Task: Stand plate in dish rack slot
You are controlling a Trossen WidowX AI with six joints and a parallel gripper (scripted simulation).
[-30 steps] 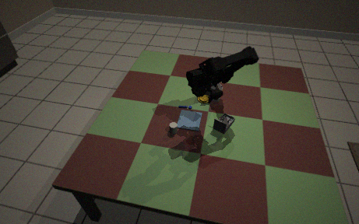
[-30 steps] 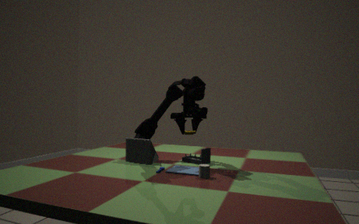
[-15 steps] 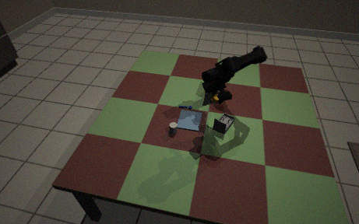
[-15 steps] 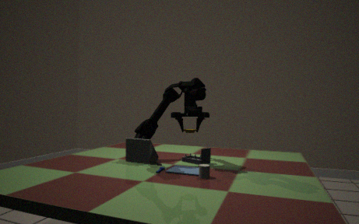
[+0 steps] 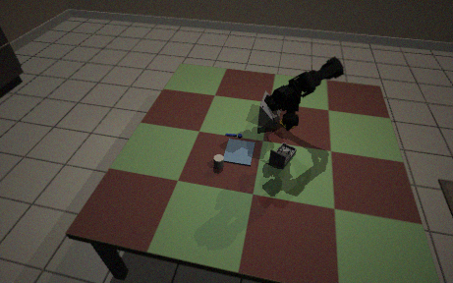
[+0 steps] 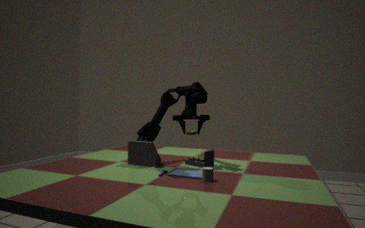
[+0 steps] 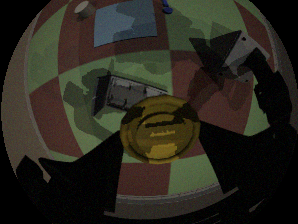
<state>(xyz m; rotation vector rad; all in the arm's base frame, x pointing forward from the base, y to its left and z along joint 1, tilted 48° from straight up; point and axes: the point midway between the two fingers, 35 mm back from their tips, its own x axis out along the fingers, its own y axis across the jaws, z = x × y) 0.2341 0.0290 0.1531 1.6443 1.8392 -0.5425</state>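
Right now the grey dish rack is 40 mm ahead of my gripper tip, 10 mm to the left of it and 130 mm below it. From my gripper tip the other things lie so: blue mat (80 mm ahead, 190 mm to the right, 150 mm below); yellow plate (10 mm above); blue spoon (20 mm behind, 240 mm to the right, 150 mm below).
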